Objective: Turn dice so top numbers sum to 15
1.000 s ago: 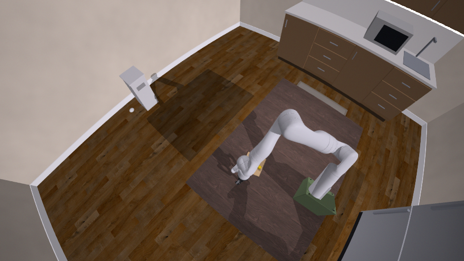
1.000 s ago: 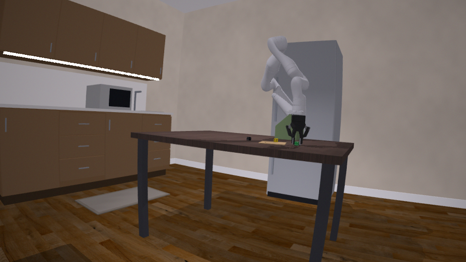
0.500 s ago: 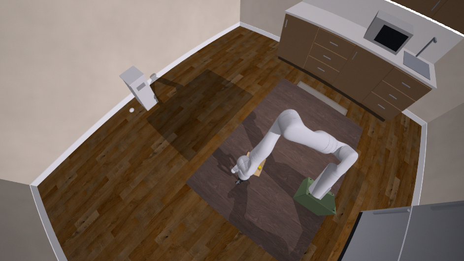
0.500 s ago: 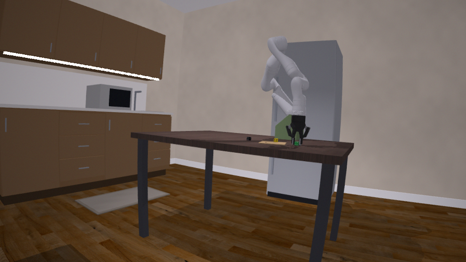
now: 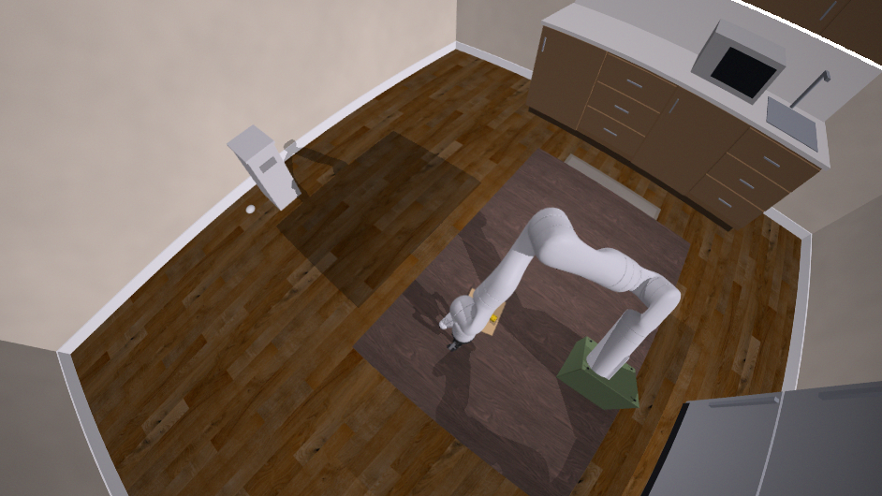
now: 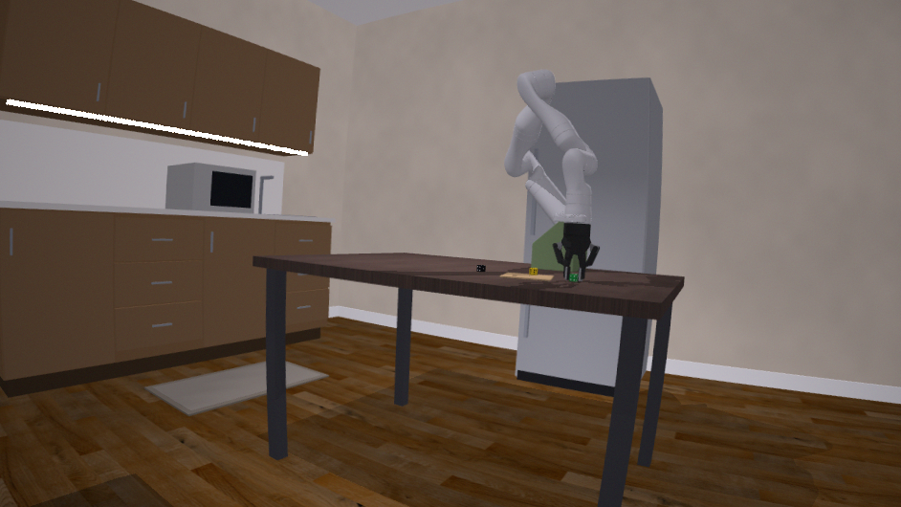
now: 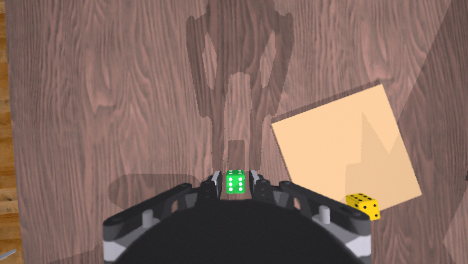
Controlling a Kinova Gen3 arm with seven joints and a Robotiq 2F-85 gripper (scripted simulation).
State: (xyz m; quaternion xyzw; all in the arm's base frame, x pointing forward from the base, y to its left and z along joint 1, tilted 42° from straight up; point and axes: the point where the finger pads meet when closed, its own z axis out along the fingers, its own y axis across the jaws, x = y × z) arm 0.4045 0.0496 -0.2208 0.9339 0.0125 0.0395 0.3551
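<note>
The green die is 1 cm below my hand. The rest, counted from my hand: black die 30 cm to the right, 1 cm below; yellow die 14 cm to the right, 3 cm behind, 1 cm below; tan mat 13 cm to the right, 2 cm below, 2 cm ahead.
</note>
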